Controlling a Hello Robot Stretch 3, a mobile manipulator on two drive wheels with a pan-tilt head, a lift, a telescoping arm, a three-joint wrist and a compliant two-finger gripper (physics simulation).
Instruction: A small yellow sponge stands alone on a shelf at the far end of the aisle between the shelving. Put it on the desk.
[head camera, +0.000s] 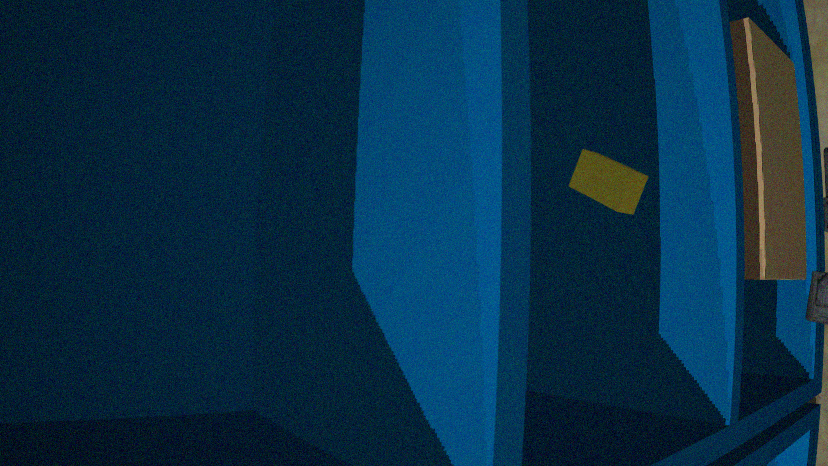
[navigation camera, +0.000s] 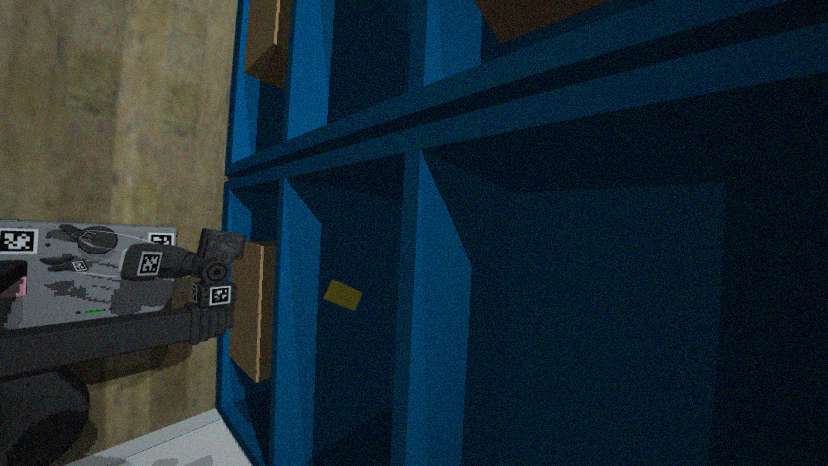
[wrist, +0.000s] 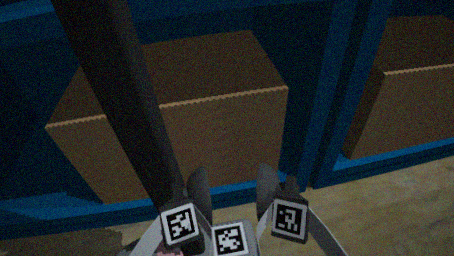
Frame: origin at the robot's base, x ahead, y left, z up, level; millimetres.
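Seen in the pictures: gripper, fingertip midpoint: (navigation camera: 47, 246) (wrist: 233, 184); robot's base, origin of the base link: (navigation camera: 98, 238).
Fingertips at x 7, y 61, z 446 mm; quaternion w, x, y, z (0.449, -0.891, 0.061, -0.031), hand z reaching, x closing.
Pixels of each thing's top centre, then the offset from my fingertips to it. Level surfaces: height alone.
- small yellow sponge, middle of its top: (head camera: 599, 179) (navigation camera: 348, 296) dx -148, dy -585, dz +133 mm
- bright blue shelf board, its level: dz +88 mm
- brown box, middle of its top: (head camera: 683, 152) (navigation camera: 300, 307) dx -225, dy -556, dz -99 mm
- wooden floor, its level: dz -445 mm
The small yellow sponge (head camera: 608, 182) (navigation camera: 343, 295) shows against the dark inside of a blue shelf bay, right of centre in the head view and near the middle of the navigation view. The bright blue shelf board (head camera: 686, 231) (navigation camera: 301, 289) lies beside it in both sideways pictures, towards the floor side. My gripper (navigation camera: 56, 247) (wrist: 233, 184) is open, with no object between its fingers. It is outside the shelving and lower than the sponge's bay, and its fingers point away from the shelving in the navigation view. The desk does not show.
A brown box (head camera: 779, 173) (navigation camera: 249, 312) (wrist: 225, 135) sits in the bay below the sponge, close to my wrist. Another box (navigation camera: 267, 40) (wrist: 410, 105) is in the neighbouring unit. The arm (navigation camera: 115, 341) reaches along the wooden floor (navigation camera: 115, 115). A white surface (navigation camera: 173, 445) meets the shelving's end.
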